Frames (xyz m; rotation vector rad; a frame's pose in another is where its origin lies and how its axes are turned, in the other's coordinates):
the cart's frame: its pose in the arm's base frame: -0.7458 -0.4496 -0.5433 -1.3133 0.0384 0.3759
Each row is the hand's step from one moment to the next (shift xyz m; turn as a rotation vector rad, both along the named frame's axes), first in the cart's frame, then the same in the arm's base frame.
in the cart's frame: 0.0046 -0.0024 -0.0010 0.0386 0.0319 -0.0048
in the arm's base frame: 0.0052 -0.0003 0.0009 0.0278 0.0115 -0.0403
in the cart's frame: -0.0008 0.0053 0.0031 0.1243 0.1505 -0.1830
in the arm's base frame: -0.0029 0.0038 -0.0039 0.1065 -0.1119 -0.2185
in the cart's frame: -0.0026 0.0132 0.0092 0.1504 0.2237 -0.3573
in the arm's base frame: -0.0080 0.0108 -0.0093 0.1416 -0.2557 -0.3390
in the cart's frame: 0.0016 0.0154 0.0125 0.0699 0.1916 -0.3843
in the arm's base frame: -0.0053 0.0154 -0.0115 0.0803 -0.3077 -0.2969
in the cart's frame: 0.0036 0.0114 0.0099 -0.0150 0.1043 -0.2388
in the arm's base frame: -0.0017 0.0126 -0.0089 -0.0007 -0.2087 -0.1568
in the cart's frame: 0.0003 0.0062 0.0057 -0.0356 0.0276 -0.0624
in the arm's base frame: -0.0026 0.0067 -0.0044 -0.0300 -0.0623 -0.0337
